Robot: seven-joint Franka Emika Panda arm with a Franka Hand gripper.
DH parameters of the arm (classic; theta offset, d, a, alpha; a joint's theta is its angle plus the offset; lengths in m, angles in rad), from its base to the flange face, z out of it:
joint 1: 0 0.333 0 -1.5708
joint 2: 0 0 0 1.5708
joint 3: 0 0.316 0.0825 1.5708
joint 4: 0 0 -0.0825 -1.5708
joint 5: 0 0.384 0 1.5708
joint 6: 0 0 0.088 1.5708
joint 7: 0 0.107 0 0
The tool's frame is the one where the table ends.
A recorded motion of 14 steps. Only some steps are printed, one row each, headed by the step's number.
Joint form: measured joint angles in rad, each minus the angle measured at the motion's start. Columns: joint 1, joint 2, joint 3, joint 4, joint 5, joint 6, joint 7.
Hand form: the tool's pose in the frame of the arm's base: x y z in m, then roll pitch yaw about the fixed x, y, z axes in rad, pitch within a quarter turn. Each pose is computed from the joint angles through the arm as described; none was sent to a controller.
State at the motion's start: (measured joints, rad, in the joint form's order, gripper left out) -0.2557 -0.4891 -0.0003 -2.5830 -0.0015 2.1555 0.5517
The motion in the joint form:
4: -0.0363 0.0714 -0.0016 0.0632 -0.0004 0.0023 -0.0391
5: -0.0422 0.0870 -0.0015 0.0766 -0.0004 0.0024 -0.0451
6: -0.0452 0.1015 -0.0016 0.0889 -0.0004 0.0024 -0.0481
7: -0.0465 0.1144 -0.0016 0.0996 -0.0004 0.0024 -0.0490
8: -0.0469 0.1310 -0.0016 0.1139 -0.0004 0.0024 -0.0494
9: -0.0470 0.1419 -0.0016 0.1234 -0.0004 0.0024 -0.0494
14: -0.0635 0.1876 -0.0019 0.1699 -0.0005 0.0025 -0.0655
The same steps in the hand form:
4: 0.3961 -0.1200 0.4299 -3.1150 -0.0490 -0.8060
5: 0.3998 -0.1236 0.4297 -3.1164 -0.0473 -0.8058
6: 0.4034 -0.1261 0.4293 -3.1176 -0.0455 -0.8058
7: 0.4067 -0.1277 0.4288 -3.1187 -0.0436 -0.8062
8: 0.4113 -0.1294 0.4284 -3.1198 -0.0416 -0.8061
9: 0.4144 -0.1304 0.4281 -3.1205 -0.0403 -0.8062
14: 0.4264 -0.1421 0.4295 -3.1208 -0.0415 -0.8069

